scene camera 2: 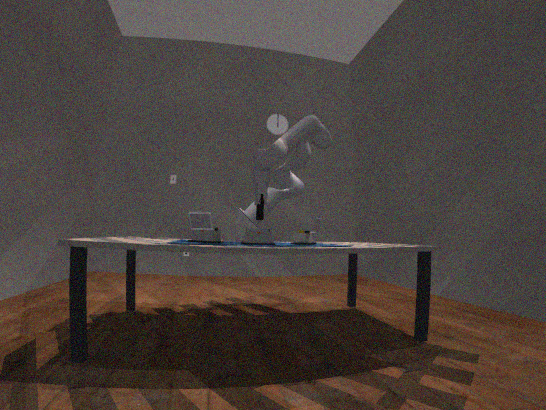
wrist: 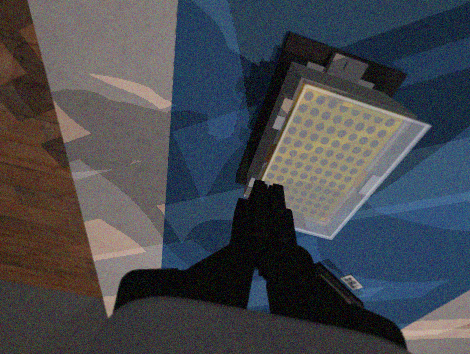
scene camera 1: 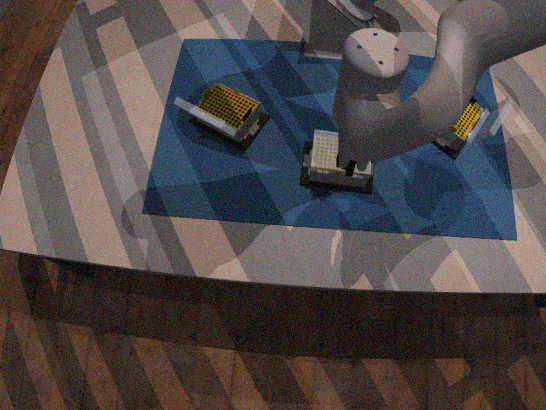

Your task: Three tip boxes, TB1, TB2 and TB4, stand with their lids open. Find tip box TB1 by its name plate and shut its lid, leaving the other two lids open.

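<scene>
The middle tip box has its clear lid down over the yellow rack, nearly flat; whether it is fully seated I cannot tell. Its name plate is not readable. My gripper is shut and empty, fingers pointing down just above the lid's near part; contact is unclear. The right box has its lid open; its name plate appears to read TB4. The left box has its lid raised; its plate is unreadable.
The boxes stand on a blue mat on the table. The arm reaches over the middle and partly hides the middle and right boxes in scene view 1. The robot base stands behind the mat.
</scene>
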